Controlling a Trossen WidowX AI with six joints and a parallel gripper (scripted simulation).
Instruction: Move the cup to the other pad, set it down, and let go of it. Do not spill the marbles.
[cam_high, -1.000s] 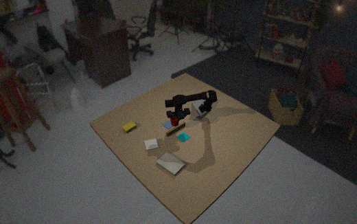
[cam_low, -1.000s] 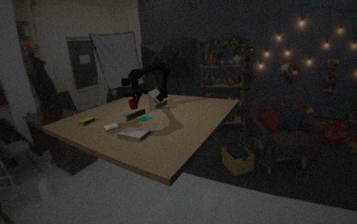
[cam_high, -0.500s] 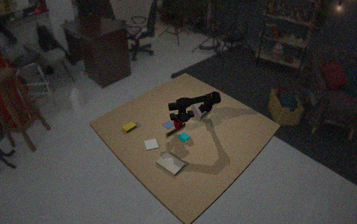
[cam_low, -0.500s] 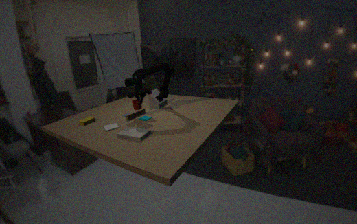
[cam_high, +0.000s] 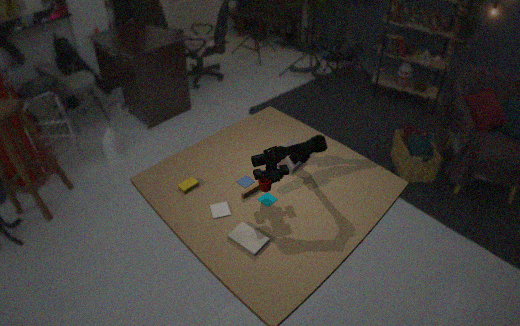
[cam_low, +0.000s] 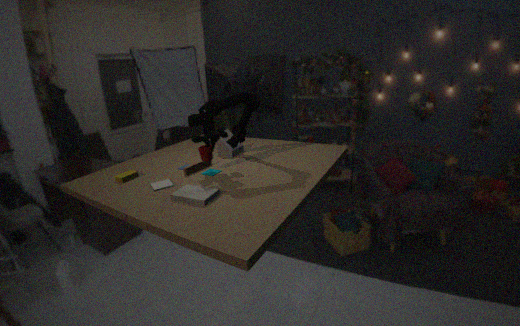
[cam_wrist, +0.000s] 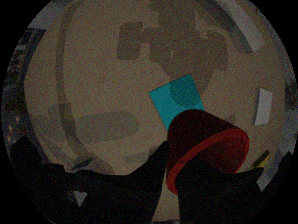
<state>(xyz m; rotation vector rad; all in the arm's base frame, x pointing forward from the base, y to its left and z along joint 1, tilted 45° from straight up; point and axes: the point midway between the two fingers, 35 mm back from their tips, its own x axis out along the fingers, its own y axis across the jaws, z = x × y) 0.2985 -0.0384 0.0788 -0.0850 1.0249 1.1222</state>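
My gripper tip is 3 cm short of the cyan pad and 12 cm above it. Also, from my gripper tip: white card 25 cm ahead, 16 cm to the right, 10 cm below; then wooden bar 1 cm ahead, 9 cm to the right, 10 cm below; then red cup 2 cm ahead, 2 cm to the right.
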